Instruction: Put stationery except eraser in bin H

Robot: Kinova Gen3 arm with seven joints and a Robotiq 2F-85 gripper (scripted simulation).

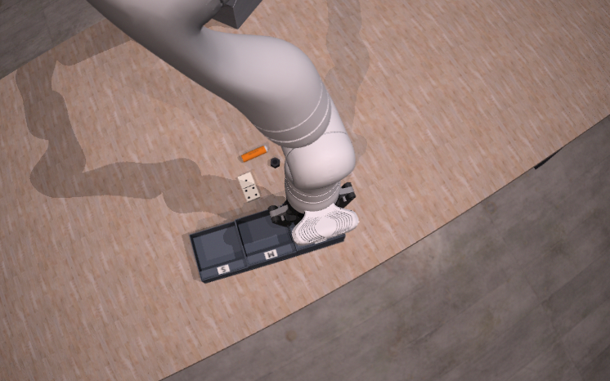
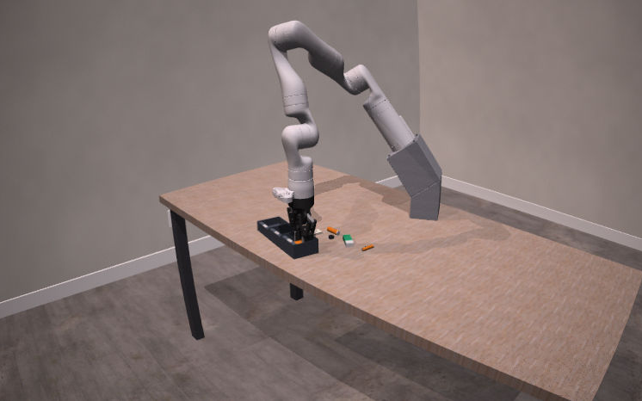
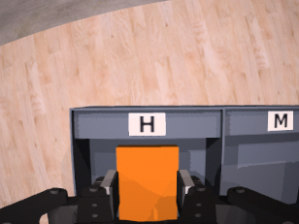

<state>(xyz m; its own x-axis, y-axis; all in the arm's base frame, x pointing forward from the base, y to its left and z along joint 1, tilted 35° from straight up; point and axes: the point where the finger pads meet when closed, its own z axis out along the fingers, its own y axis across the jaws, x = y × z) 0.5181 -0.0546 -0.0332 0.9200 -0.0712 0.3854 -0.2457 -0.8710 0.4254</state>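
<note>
My hand is 2 cm above the orange notepad. Also, from my hand: black nut: 13 cm behind, 3 cm below; then bin marked H: 8 cm to the right, 1 cm below, 1 cm behind; then domino: 11 cm behind, 6 cm to the right, 3 cm below.
</note>
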